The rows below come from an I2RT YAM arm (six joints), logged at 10 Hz.
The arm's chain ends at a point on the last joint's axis. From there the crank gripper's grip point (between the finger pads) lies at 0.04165 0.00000 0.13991 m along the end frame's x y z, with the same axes.
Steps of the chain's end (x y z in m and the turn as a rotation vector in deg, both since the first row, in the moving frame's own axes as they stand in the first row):
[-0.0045 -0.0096 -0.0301 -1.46 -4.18 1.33]
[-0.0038 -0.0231 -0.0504 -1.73 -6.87 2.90]
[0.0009 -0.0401 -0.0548 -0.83 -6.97 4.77]
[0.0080 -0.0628 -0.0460 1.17 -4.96 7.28]
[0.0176 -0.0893 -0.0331 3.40 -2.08 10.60]
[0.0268 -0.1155 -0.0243 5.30 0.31 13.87]
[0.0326 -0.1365 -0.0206 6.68 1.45 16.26]
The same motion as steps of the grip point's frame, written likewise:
[-0.0149 -0.0052 -0.0275 -1.46 -4.18 1.33]
[-0.0210 -0.0171 -0.0465 -1.73 -6.87 2.90]
[-0.0166 -0.0353 -0.0508 -0.83 -6.97 4.77]
[-0.0044 -0.0612 -0.0429 1.17 -4.96 7.28]
[0.0126 -0.0904 -0.0317 3.40 -2.08 10.60]
[0.0279 -0.1182 -0.0247 5.30 0.31 13.87]
[0.0367 -0.1404 -0.0219 6.68 1.45 16.26]

